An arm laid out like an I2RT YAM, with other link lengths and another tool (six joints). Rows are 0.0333 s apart.
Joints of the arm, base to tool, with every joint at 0 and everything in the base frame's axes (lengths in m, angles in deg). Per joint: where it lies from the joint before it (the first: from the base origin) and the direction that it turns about. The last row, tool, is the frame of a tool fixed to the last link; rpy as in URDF.
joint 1: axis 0 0 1 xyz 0 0 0.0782
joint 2: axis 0 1 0 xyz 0.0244 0.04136 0.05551
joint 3: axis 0 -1 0 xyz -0.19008 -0.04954 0
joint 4: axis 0 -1 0 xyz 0.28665 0.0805 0.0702
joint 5: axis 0 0 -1 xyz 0.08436 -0.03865 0.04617
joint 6: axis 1 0 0 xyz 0.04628 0 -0.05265
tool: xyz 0.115 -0.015 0.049 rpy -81 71.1 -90
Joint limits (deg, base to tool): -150..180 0..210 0..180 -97..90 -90..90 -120..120
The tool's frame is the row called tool.
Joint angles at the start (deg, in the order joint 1, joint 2, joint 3, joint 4, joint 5, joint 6): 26.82, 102.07, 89.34, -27.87, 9.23, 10.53
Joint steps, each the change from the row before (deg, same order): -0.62, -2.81, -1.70, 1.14, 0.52, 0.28; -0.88, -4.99, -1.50, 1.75, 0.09, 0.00; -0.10, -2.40, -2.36, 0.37, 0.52, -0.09; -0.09, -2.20, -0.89, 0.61, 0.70, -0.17; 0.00, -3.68, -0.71, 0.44, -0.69, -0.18; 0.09, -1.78, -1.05, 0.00, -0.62, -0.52; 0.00, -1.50, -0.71, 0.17, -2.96, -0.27; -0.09, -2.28, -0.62, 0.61, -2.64, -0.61; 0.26, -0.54, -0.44, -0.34, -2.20, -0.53
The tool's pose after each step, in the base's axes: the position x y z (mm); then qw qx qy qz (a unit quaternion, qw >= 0). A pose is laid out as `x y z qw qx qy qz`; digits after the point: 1 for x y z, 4 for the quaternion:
511.5 232.5 214.3 0.4573 -0.1937 0.8647 -0.0753
508.1 221.1 254.1 0.4957 -0.1743 0.8479 -0.0702
502.1 215.7 256.6 0.4989 -0.1711 0.8463 -0.0742
498.3 211.0 271.3 0.5132 -0.1639 0.8389 -0.0772
489.3 209.0 299.2 0.5375 -0.1597 0.8253 -0.0666
483.6 209.6 305.2 0.5429 -0.1651 0.8210 -0.0626
478.0 216.1 311.6 0.5489 -0.1783 0.8157 -0.0403
470.5 220.2 327.7 0.5643 -0.1890 0.8034 -0.0205
465.8 227.9 326.6 0.5622 -0.2052 0.8011 -0.0059

